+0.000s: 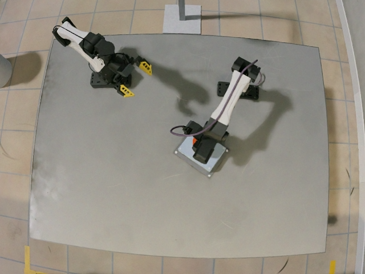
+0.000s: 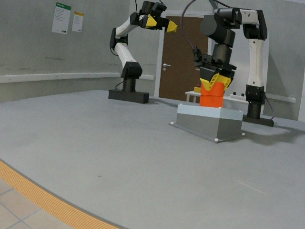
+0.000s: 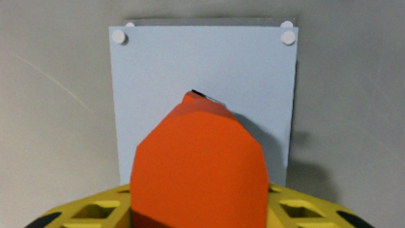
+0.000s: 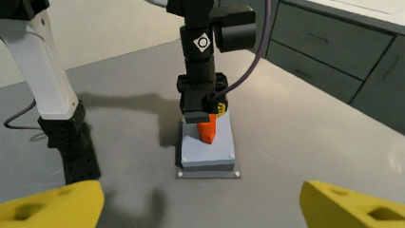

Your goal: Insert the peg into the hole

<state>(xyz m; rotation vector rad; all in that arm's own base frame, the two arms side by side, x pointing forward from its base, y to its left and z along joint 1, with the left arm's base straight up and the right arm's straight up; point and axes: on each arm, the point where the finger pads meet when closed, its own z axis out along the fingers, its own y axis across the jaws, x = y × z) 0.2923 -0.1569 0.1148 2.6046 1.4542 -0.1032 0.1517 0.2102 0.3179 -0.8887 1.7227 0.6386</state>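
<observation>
My left hand is 20 mm above the orange peg. From my left hand the other things lie so: grey block 90 mm below, 10 mm ahead; light blue plate 70 mm below, 10 mm ahead.
</observation>
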